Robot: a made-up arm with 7 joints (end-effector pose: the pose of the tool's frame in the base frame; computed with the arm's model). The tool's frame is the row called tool.
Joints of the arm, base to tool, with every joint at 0 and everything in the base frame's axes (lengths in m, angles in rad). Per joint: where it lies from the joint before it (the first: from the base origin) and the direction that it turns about. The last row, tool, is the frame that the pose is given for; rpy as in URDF.
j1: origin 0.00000 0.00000 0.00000 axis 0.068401 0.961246 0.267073
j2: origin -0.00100 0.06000 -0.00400 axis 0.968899 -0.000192 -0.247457
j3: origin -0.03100 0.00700 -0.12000 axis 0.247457 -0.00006 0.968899
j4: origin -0.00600 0.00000 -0.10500 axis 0.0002 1 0.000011
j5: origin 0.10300 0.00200 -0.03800 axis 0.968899 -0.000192 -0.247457
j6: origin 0.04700 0.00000 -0.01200 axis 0.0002 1 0.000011
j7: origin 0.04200 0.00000 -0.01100 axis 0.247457 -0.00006 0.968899
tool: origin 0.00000 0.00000 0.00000 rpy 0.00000 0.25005 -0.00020
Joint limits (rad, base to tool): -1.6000..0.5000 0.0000..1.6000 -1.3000..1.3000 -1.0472..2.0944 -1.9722..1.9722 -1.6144..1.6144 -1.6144..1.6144
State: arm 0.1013 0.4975 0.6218 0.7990 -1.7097 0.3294 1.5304
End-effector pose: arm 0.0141 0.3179 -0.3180 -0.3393 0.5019 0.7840 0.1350
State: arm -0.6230 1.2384 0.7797 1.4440 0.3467 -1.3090 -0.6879
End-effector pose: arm 0.1579 0.4254 -0.0586 0.5603 -0.0615 -0.0313 0.8254
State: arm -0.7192 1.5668 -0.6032 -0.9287 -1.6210 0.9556 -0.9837
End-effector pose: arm 0.1545 0.1198 -0.0503 -0.0409 0.5098 -0.7648 0.3918
Working (the frame after each row of the table, in the pose's form):
after j1: 0.0000 0.0000 0.0000 -0.0241 -0.3383 -0.0940 0.9360
after j2: 0.0133 0.0586 -0.0026 0.6820 -0.3083 0.0012 0.6632
after j3: 0.0341 0.1807 0.0054 0.6912 -0.0981 -0.2123 0.6838
after j4: 0.0737 0.2781 0.0037 0.5229 -0.3939 -0.4994 0.5675
after j5: 0.1305 0.1848 -0.0075 -0.1087 -0.0145 -0.5189 0.8478
after j6: 0.1511 0.1412 -0.0127 0.1422 0.3769 -0.5108 0.7595
after j7: 0.1545 0.1198 -0.0503 -0.1359 0.4570 -0.7537 0.4524

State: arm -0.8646 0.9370 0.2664 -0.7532 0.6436 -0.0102 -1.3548
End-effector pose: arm 0.1841 0.1298 0.0834 0.8419 -0.1139 -0.1552 0.5041
Working (the frame after each row of the table, in the pose's form):
after j1: 0.0000 0.0000 0.0000 -0.0287 -0.4027 -0.1119 0.9080
after j2: 0.0158 0.0580 -0.0011 0.4167 -0.4116 -0.0251 0.8102
after j3: 0.0758 0.1530 -0.0540 0.3867 -0.4624 0.0929 0.7925
after j4: 0.1419 0.2276 -0.0875 0.3937 -0.7214 -0.0558 0.5670
after j5: 0.1688 0.1779 0.0066 0.6037 -0.6707 0.1237 0.4128
after j6: 0.1769 0.1526 0.0472 0.6043 -0.6728 0.1206 0.4094
after j7: 0.1841 0.1298 0.0834 0.8159 -0.1760 -0.2590 0.4860

